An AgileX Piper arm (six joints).
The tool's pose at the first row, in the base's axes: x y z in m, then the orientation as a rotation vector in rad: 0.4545, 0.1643, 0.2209, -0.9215, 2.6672, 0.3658
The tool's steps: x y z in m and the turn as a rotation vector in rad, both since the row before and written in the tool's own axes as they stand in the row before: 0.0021, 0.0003, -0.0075, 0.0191, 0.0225, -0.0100; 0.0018, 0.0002, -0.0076, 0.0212, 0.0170, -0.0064; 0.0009, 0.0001, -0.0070, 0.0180, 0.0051, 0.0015; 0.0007, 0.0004, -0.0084, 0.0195, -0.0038, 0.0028; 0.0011, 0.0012, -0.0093, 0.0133, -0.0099, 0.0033; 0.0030, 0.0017, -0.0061, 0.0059, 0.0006, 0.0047; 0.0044, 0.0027, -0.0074, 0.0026, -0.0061, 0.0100; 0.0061, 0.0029, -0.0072, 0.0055, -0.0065, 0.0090; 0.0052, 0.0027, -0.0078, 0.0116, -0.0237, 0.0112; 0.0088, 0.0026, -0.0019, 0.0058, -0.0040, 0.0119; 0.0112, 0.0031, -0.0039, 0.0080, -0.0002, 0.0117; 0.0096, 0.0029, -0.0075, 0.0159, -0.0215, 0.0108; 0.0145, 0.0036, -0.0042, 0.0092, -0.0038, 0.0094; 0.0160, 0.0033, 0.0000, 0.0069, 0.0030, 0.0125; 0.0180, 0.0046, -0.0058, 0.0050, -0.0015, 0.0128
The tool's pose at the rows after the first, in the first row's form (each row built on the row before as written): 0.4513, 0.1609, 0.2271, -0.9383, 2.6807, 0.3290; 0.4484, 0.1577, 0.2336, -0.9475, 2.6906, 0.2920; 0.4463, 0.1553, 0.2399, -0.9424, 2.6941, 0.2656; 0.4439, 0.1530, 0.2477, -0.9317, 2.6898, 0.2410; 0.4404, 0.1510, 0.2562, -0.9199, 2.6808, 0.2275; 0.4357, 0.1491, 0.2611, -0.9122, 2.6830, 0.2203; 0.4290, 0.1470, 0.2668, -0.8961, 2.6822, 0.2214; 0.4209, 0.1442, 0.2717, -0.8804, 2.6801, 0.2185; 0.4134, 0.1416, 0.2774, -0.8542, 2.6624, 0.2144; 0.4046, 0.1385, 0.2761, -0.8355, 2.6637, 0.2110; 0.3931, 0.1342, 0.2758, -0.8176, 2.6681, 0.2032; 0.3819, 0.1299, 0.2794, -0.7919, 2.6512, 0.1921; 0.3674, 0.1246, 0.2778, -0.7755, 2.6508, 0.1836; 0.3531, 0.1195, 0.2717, -0.7577, 2.6583, 0.1766; 0.3347, 0.1134, 0.2703, -0.7388, 2.6617, 0.1738
